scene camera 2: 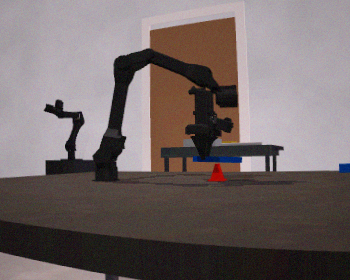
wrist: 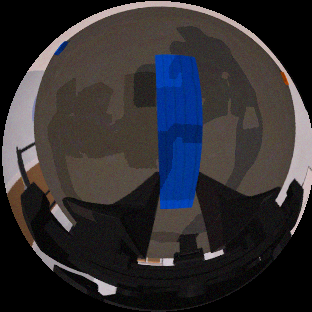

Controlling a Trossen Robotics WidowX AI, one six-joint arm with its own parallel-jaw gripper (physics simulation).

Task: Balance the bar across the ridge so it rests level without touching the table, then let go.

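Places are measured from the arm's base along level axes (x ahead, y left, z up), in centimetres.
Where they show: gripper, fingertip midpoint: [scene camera 2: 205, 159] [wrist: 177, 175]; arm's base, link origin: [scene camera 2: 105, 180] [wrist: 186, 237].
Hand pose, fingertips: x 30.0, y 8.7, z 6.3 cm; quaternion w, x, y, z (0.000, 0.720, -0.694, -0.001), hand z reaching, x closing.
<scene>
Things, the pixels of their top centre, and the offset from my fingertips. Level surfaces: height alone.
- blue bar, top centre: [wrist: 181, 136] [scene camera 2: 217, 155] dz +1.1, dx +3.8, dy +0.2 cm
- red ridge, top centre: [scene camera 2: 217, 165] dz -1.7, dx +3.8, dy +0.1 cm
- dark table, surface height: dz -6.3 cm
- blue object, top centre: [scene camera 2: 347, 163] dz -3.0, dx +44.0, dy +41.3 cm
The blue bar [scene camera 2: 227, 160] [wrist: 180, 100] looks about level above the table. My gripper [scene camera 2: 203, 157] [wrist: 177, 175] is shut on the bar near one end, the left end in the scene view; the rest reaches out past the fingers. The red ridge [scene camera 2: 217, 174] stands upright on the table, its narrow top right under the bar near mid-length. I cannot tell whether bar and ridge touch or a thin gap is left. In the wrist view the ridge does not show; the bar lies over that place.
The dark table [scene camera 2: 175, 215] [wrist: 230, 165] carries the ridge. A blue object [scene camera 2: 344, 168] [wrist: 61, 48] is at the far right in the scene view. An orange object [wrist: 285, 78] shows at the wrist view's right rim. Another arm [scene camera 2: 74, 135] and a grey table [scene camera 2: 240, 151] stand in the background.
</scene>
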